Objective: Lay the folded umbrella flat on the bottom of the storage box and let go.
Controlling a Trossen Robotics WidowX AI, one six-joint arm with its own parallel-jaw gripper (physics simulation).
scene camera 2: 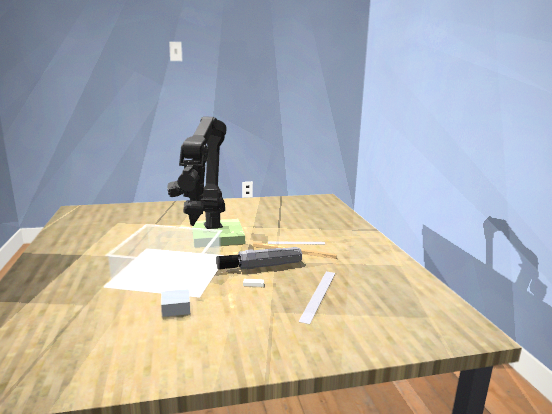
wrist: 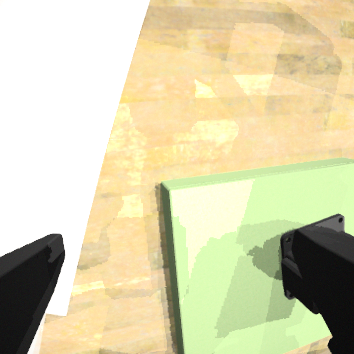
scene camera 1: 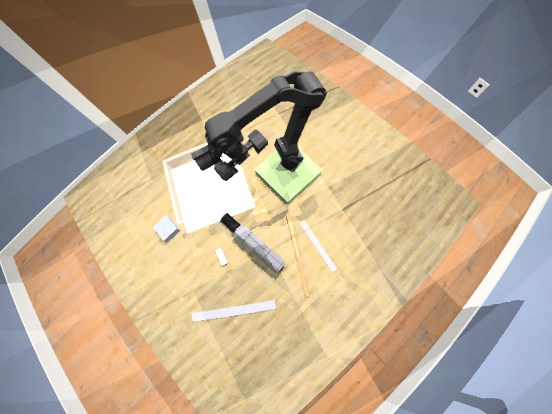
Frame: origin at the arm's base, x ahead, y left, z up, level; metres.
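Seen in the pictures: gripper, between the fingertips: point(scene camera 2: 192, 218) point(wrist: 179, 243) point(scene camera 1: 247, 161); arm's base, origin of its link: point(scene camera 2: 213, 225) point(scene camera 1: 291, 162).
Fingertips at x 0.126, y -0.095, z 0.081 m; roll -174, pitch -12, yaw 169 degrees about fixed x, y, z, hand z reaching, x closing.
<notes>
Pixels of each thing's top centre, then the offset from my fingertips to it.
- folded umbrella, centre of its top: point(scene camera 2: 260, 249) point(scene camera 1: 250, 241) 0.200 m ahead, 0.180 m left, 0.056 m down
- storage box, centre of its top: point(scene camera 2: 168, 241) point(scene camera 1: 202, 177) 0.145 m ahead, 0.098 m right, 0.017 m down
- grey-blue block, centre of its top: point(scene camera 2: 175, 296) point(scene camera 1: 164, 227) 0.377 m ahead, 0.108 m right, 0.078 m down
- small white block, centre of its top: point(scene camera 2: 253, 280) point(scene camera 1: 221, 256) 0.312 m ahead, 0.126 m left, 0.102 m down
- wide pale strip, centre of its top: point(scene camera 2: 319, 294) point(scene camera 1: 232, 311) 0.427 m ahead, 0.285 m left, 0.111 m down
- thin pale strip, centre of its top: point(scene camera 1: 318, 245) point(scene camera 2: 296, 242) 0.057 m ahead, 0.366 m left, 0.112 m down
- wooden stick, centre of its top: point(scene camera 2: 293, 248) point(scene camera 1: 297, 253) 0.127 m ahead, 0.327 m left, 0.102 m down
The folded umbrella point(scene camera 1: 257, 248) point(scene camera 2: 270, 258), grey with a black handle, lies on the table outside the storage box. Its handle end is close beside the box edge; I cannot tell if they touch. The storage box point(scene camera 1: 172, 194) point(scene camera 2: 165, 226) point(wrist: 60, 100) has see-through walls and a white bottom, and holds no umbrella. My gripper point(scene camera 1: 242, 156) point(scene camera 2: 194, 216) point(wrist: 179, 243) is open and empty, raised above the table around the box's side nearest the arm base. It is well away from the umbrella, which does not show in the wrist view.
The arm stands on a green board point(scene camera 1: 289, 187) point(scene camera 2: 220, 240) point(wrist: 210, 300) beside the box. A grey-blue block point(scene camera 1: 166, 228) point(scene camera 2: 175, 303), a small white block point(scene camera 1: 221, 257) point(scene camera 2: 254, 283), a wide pale strip point(scene camera 1: 233, 311) point(scene camera 2: 317, 297), a thin pale strip point(scene camera 1: 318, 246) point(scene camera 2: 296, 243) and a wooden stick point(scene camera 1: 298, 257) lie around.
</notes>
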